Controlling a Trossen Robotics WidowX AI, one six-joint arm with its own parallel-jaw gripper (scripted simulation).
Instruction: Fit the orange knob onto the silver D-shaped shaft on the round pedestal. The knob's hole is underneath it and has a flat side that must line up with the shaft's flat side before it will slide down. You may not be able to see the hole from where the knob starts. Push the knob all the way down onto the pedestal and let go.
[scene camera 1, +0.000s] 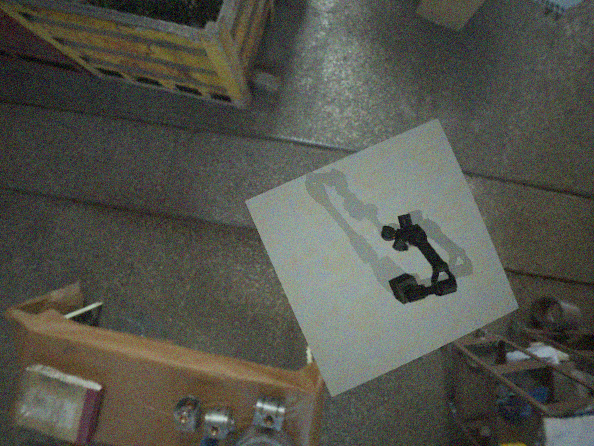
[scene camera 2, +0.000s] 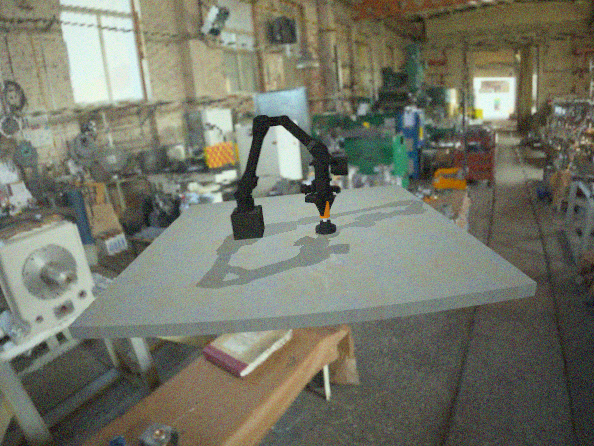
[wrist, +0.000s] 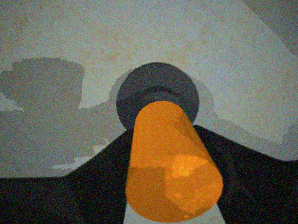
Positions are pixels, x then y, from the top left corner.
Scene:
The gripper (wrist: 162, 132): 11 cm from the lens. An orange knob (wrist: 169, 168) is 6 cm from the lens.

